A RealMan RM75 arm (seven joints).
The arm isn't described. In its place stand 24 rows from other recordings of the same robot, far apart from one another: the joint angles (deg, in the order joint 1, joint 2, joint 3, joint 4, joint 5, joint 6, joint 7), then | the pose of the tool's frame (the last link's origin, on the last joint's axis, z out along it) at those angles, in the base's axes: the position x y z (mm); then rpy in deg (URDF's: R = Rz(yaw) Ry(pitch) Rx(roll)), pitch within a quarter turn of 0, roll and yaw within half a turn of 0.
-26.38 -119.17 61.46 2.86 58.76 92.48 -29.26 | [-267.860, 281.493, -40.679, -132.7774, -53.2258, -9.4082]
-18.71 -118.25 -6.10 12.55 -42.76 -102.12 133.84 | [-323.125, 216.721, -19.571, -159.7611, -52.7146, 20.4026]
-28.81 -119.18 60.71 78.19 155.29 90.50 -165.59 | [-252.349, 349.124, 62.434, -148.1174, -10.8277, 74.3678]
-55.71 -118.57 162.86 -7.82 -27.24 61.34 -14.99 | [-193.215, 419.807, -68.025, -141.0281, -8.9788, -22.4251]
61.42 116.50 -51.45 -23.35 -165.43 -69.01 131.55 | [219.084, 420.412, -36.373, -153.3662, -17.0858, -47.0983]
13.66 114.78 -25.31 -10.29 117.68 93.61 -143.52 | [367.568, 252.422, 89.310, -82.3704, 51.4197, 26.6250]
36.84 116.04 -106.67 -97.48 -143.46 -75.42 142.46 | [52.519, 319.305, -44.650, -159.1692, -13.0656, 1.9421]
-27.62 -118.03 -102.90 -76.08 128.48 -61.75 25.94 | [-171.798, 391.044, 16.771, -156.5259, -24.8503, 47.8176]
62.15 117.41 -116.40 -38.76 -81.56 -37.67 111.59 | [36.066, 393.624, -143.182, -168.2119, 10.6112, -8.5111]
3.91 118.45 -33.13 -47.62 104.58 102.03 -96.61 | [321.401, 222.303, 123.216, -136.9928, 66.4265, -7.2829]
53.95 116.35 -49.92 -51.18 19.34 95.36 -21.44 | [190.573, 402.610, 32.273, -155.3608, -4.0079, -71.5842]
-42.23 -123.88 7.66 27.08 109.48 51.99 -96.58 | [-286.978, 422.070, 12.263, -170.8050, -65.0532, 72.9122]
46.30 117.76 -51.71 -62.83 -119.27 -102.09 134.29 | [110.796, 372.156, 39.668, 173.2365, 12.9280, -38.6506]
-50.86 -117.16 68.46 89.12 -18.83 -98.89 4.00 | [-81.327, 400.222, 83.511, -139.0078, -9.3375, 53.1526]
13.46 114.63 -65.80 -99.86 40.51 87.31 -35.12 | [234.574, 313.381, 113.459, -142.2292, 8.9751, -44.8389]
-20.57 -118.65 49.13 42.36 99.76 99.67 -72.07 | [-259.823, 282.041, 12.997, -172.7976, -38.6246, 14.2774]
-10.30 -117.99 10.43 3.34 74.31 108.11 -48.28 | [-349.313, 203.763, 63.335, -56.7519, -67.0823, -56.5498]
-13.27 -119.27 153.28 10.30 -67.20 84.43 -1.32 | [-347.180, 246.872, -9.513, -87.1731, -40.1464, -12.1365]
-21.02 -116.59 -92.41 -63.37 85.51 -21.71 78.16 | [-210.863, 414.354, 22.791, -127.3095, -38.7702, 17.6206]
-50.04 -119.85 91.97 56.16 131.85 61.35 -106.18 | [-96.970, 398.288, -86.224, -165.5301, 12.9291, -9.6048]
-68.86 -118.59 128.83 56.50 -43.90 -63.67 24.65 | [-45.998, 345.803, -150.140, -164.8851, 33.2518, -2.6472]
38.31 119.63 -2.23 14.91 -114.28 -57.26 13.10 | [241.126, 325.040, -127.139, -141.1533, 33.2281, -5.6588]
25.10 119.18 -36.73 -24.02 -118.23 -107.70 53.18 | [271.163, 239.534, -28.454, 177.2725, 39.8446, -12.4742]
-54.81 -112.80 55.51 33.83 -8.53 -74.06 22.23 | [-259.568, 424.295, 28.964, -137.4810, 4.8057, 70.8637]
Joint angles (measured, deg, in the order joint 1, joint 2, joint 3, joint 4, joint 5, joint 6, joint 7), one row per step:
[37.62 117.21 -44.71 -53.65 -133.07 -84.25 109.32]
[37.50 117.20 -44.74 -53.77 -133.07 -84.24 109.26]
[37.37 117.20 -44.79 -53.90 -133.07 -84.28 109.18]
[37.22 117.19 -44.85 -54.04 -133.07 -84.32 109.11]
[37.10 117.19 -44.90 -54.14 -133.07 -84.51 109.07]
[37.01 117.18 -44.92 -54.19 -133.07 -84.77 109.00]
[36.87 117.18 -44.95 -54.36 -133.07 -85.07 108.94]
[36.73 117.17 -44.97 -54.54 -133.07 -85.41 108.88]
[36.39 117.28 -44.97 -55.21 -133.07 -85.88 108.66]
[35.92 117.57 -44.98 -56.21 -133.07 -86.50 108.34]
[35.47 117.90 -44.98 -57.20 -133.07 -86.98 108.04]
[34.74 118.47 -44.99 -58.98 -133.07 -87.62 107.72]
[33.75 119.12 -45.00 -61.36 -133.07 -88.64 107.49]
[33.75 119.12 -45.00 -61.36 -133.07 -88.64 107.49]
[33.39 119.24 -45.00 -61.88 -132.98 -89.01 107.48]
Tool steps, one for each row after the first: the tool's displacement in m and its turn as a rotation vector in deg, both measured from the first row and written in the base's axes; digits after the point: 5 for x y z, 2 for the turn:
[0.00055 -0.00027 0.00041 0.08 -0.09 0.02]
[0.00105 -0.00072 0.00068 0.10 -0.18 0.08]
[0.00169 -0.00122 0.00103 0.12 -0.29 0.11]
[0.00208 -0.00201 0.00108 -0.03 -0.32 0.14]
[0.00240 -0.00289 0.00105 -0.25 -0.31 0.18]
[0.00272 -0.00389 0.00128 -0.45 -0.34 0.25]
[0.00303 -0.00495 0.00162 -0.66 -0.35 0.33]
[0.00321 -0.00659 0.00262 -0.71 -0.47 0.67]
[0.00292 -0.00899 0.00325 -0.80 -0.57 1.20]
[0.00250 -0.01110 0.00370 -0.77 -0.67 1.70]
[0.00142 -0.01407 0.00485 -0.51 -0.86 2.45]
[0.00021 -0.01837 0.00710 -0.24 -1.10 3.26]
[0.00021 -0.01837 0.00710 -0.24 -1.10 3.26]
[0.00061 -0.02017 0.00765 -0.29 -1.05 3.30]

